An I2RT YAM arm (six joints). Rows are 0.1 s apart.
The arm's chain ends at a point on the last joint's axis. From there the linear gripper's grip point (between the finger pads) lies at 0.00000 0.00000 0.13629 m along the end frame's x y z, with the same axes.
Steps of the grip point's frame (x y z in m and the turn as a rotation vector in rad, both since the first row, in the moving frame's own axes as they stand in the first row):
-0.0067 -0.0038 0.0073 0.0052 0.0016 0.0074
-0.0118 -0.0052 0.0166 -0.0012 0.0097 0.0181
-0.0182 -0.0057 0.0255 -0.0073 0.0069 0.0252
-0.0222 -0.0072 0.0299 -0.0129 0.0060 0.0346
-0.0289 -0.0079 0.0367 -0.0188 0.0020 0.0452
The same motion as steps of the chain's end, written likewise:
-0.0069 -0.0031 0.0073 0.0052 0.0016 0.0074
-0.0131 -0.0054 0.0166 -0.0012 0.0097 0.0181
-0.0191 -0.0067 0.0255 -0.0073 0.0069 0.0252
-0.0230 -0.0090 0.0299 -0.0129 0.0060 0.0346
-0.0291 -0.0105 0.0367 -0.0188 0.0020 0.0452

